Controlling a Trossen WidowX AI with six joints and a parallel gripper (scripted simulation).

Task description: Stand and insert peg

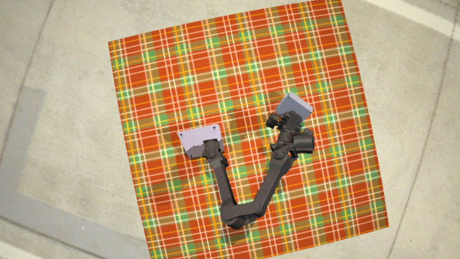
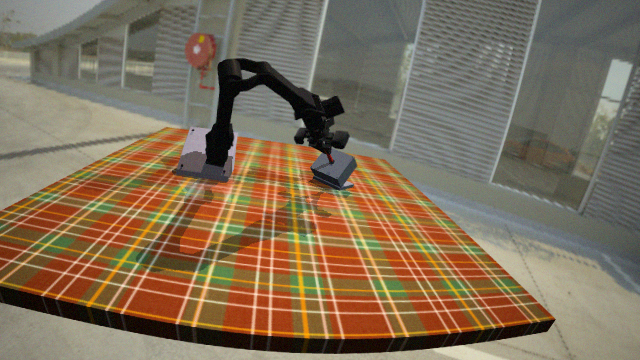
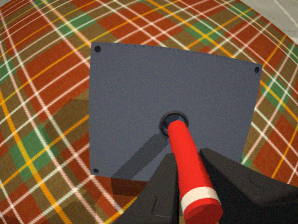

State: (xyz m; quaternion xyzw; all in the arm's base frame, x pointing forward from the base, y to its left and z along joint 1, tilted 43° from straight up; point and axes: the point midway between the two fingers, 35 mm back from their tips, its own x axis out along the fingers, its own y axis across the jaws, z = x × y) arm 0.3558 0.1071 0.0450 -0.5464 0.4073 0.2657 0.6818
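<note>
My gripper tip is 10 mm to the left of the red peg, 10 mm below it and 10 mm past it. Also, from my gripper tip: grey sloped panel (60 mm below, 40 mm to the left, 40 mm ahead).
</note>
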